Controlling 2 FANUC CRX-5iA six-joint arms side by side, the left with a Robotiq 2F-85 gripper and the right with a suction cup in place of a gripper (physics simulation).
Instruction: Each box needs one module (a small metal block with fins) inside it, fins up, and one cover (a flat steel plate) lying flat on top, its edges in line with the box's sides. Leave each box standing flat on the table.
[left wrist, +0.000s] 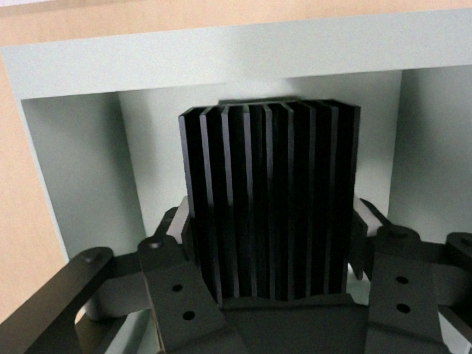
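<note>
A black finned module (272, 200) fills the middle of the left wrist view, its fins facing the camera. My left gripper (272, 235) is shut on the module, one finger on each side of it. Around and beyond the module is an open light grey box (240, 57); its far rim, side walls and part of its floor show. The module is inside the box's outline in this view, apart from both side walls. How far it is above the box floor is hard to tell. A cover does not show, and my right suction cup does not show.
The wooden table top (25, 200) shows to the left of the box and beyond its far rim. The box's left wall (80, 170) and right wall (435, 150) stand on both sides of the fingers.
</note>
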